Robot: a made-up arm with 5 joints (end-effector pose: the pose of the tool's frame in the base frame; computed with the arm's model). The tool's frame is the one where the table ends. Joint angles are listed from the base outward.
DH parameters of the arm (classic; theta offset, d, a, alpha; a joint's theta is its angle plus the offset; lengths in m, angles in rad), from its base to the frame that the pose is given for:
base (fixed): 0.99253 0 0.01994 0
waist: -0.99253 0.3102 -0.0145 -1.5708
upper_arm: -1.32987 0 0.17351 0
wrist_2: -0.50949 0 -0.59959 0
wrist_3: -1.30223 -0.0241 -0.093 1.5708
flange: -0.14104 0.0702 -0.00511 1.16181
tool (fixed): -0.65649 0.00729 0 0
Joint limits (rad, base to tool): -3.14..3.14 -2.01..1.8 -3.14..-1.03 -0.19..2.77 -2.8..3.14
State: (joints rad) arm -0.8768 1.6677 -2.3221 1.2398 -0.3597
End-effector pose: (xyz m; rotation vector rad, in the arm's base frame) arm 0.4188 -0.5166 -0.2257 0.6621 -2.1601 0.6411
Working (the frame after each row of the table, in the pose's form):
after base (fixed): 0.0109 0.0167 0.0000 0.0000 0.0000 0.9925
after waist: 0.0016 0.0278 0.3102 -1.4602 0.6846 -0.6846
after upper_arm: 0.1063 -0.0980 0.2527 -1.3028 0.9053 -0.4224
after wrist_2: 0.4121 -0.4655 -0.1091 1.4599 1.5289 2.1001
after wrist_3: 0.4432 -0.5405 -0.1605 -1.1002 -2.3467 -0.3315
after flange: 0.4227 -0.5120 -0.2215 -0.0732 -2.3728 0.9708

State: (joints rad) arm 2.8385 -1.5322 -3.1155 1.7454 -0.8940
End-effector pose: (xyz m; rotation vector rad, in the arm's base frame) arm 0.8287 -0.2148 0.3317 0.2293 0.9780 0.9848
Working (the frame after each row of the table, in the pose's form):
after base (fixed): 0.0109 0.0167 0.0000 0.0000 0.0000 0.9925
after waist: 0.0247 0.0124 0.3102 -0.3143 -2.0582 2.0582
after upper_arm: 0.1839 -0.0374 0.3581 1.5046 -0.4512 -0.0185
after wrist_2: 0.7443 -0.2127 0.2367 -0.0992 -1.9986 1.9371
after wrist_3: 0.8377 -0.2166 0.2587 -0.3390 0.0518 2.8199
after flange: 0.8230 -0.2166 0.3275 0.5731 0.9171 1.5792

